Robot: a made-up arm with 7 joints.
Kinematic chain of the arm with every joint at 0, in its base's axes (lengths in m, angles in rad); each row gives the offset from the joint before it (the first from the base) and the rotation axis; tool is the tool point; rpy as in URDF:
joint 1: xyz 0 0 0.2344 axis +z
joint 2: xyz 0 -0.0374 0.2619 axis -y
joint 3: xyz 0 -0.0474 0.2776 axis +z
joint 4: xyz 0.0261 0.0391 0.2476 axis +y
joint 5: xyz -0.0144 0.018 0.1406 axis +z
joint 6: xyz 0 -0.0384 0.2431 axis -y
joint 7: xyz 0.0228 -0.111 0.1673 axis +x
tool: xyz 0 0 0 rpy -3.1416 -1.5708 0
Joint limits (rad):
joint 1: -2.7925..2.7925
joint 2: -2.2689..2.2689
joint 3: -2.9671..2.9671
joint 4: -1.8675..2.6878
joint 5: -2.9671..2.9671
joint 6: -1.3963..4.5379
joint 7: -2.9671..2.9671
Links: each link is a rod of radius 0.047 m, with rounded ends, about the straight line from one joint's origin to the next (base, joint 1, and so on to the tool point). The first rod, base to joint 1, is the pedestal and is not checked.
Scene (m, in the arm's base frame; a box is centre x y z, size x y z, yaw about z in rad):
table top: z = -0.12
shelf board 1: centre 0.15 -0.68 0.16 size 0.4 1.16 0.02 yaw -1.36
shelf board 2: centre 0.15 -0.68 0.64 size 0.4 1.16 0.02 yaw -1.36
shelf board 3: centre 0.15 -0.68 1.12 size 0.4 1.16 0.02 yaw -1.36
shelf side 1: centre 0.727 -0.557 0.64 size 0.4 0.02 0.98 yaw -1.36
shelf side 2: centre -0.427 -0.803 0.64 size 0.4 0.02 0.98 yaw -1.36
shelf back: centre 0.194 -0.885 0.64 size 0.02 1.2 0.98 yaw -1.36
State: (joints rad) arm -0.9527 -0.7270 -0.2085 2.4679 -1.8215 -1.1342 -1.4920
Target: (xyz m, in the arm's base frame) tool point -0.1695 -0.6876 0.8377
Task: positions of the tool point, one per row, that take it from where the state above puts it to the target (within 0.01 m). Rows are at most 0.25 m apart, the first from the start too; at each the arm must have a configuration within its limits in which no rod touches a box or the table.
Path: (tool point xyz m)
1: -0.1266 -0.5635 0.5154
2: -0.3354 -0.4530 0.5840
3: -0.4712 -0.2627 0.6430
4: -0.5077 -0.0363 0.6877
5: -0.4427 0.1765 0.7155
6: -0.4814 0.0502 0.7304
7: -0.4788 -0.0847 0.7505
8: -0.4330 -0.2130 0.7756
9: -0.3478 -0.3193 0.8050
10: -0.2331 -0.3902 0.8377
11: -0.2120 -0.5415 0.8510
12: -0.1695 -0.6876 0.8377

